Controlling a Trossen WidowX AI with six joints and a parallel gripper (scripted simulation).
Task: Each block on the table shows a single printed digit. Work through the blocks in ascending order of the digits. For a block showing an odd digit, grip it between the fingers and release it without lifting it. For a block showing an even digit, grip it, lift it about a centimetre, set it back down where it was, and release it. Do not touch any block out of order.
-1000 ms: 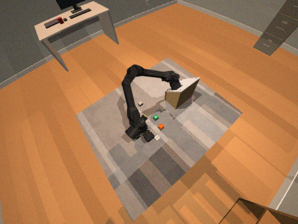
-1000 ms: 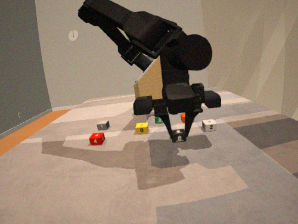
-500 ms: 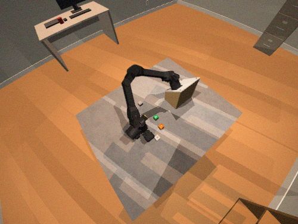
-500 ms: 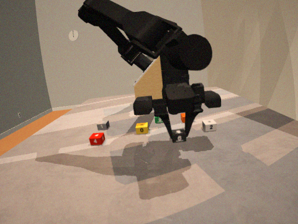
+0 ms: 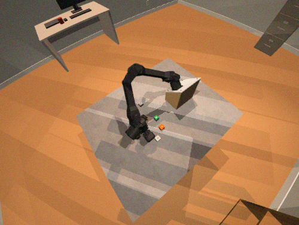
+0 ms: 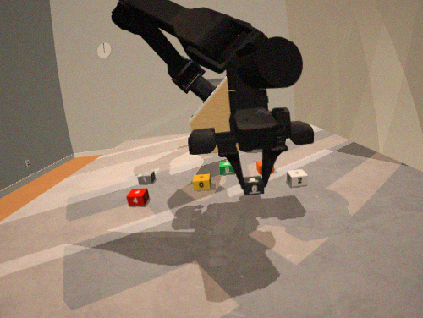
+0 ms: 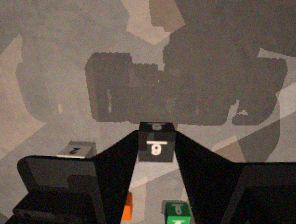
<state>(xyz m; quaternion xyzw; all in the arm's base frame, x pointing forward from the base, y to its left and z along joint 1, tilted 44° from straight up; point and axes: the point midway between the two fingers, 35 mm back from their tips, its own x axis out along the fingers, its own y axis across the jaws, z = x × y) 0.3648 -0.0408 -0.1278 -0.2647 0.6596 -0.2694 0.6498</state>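
The orange block is 130 mm behind my gripper tip, 50 mm to the left of it and 10 mm below it. Round my gripper tip: white block 50 mm behind, 90 mm to the left, 10 mm below; black block 10 mm behind; yellow block 80 mm behind, 90 mm to the right, 10 mm below.
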